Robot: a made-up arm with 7 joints.
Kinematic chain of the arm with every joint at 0, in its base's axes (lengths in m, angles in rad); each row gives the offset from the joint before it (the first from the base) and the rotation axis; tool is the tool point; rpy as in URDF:
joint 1: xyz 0 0 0.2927 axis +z
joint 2: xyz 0 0 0 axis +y
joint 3: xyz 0 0 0.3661 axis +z
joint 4: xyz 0.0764 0 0 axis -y
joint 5: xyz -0.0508 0 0.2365 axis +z
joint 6: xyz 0 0 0 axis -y
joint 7: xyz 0.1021 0 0 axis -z
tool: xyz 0 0 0 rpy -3.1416 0 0
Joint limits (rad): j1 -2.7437..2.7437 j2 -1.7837..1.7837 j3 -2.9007..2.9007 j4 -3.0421..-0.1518 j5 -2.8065..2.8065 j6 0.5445..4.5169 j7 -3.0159..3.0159
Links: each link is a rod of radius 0.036 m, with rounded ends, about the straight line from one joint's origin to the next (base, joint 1, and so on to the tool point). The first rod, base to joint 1, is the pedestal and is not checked.
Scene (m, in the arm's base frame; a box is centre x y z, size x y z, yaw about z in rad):
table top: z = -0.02
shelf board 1: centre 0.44 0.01 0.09 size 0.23 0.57 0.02 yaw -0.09
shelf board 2: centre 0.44 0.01 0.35 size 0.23 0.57 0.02 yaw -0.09
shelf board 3: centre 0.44 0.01 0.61 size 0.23 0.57 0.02 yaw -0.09
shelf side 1: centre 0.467 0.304 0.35 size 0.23 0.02 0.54 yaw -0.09
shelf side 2: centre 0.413 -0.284 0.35 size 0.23 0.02 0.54 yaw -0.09
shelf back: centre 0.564 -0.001 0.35 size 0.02 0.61 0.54 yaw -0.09
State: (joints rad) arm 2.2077 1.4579 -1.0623 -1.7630 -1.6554 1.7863 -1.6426
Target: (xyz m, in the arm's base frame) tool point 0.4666 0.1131 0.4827
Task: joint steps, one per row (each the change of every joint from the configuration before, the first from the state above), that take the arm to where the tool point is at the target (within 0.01 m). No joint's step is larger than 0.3 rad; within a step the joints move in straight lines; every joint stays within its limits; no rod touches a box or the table.
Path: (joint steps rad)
1: -0.0741 -0.0348 -0.2696 -0.2081 0.0074 -0.0823 0.0000
2: -0.0741 -0.0348 -0.2696 -0.2080 0.0074 -0.0822 0.0000
3: -0.0741 -0.0348 -0.2696 -0.2081 0.0073 -0.0823 0.0000
4: -0.0741 -0.0347 -0.2696 -0.2080 0.0074 -0.0823 0.0000
5: -0.2125 -0.1116 0.1663 0.2363 -0.0103 0.0596 0.0000
6: -0.2124 -0.1116 0.1663 0.2364 -0.0103 0.0596 0.0000
7: -0.2125 -0.1116 0.1663 0.2364 -0.0104 0.0596 0.0000

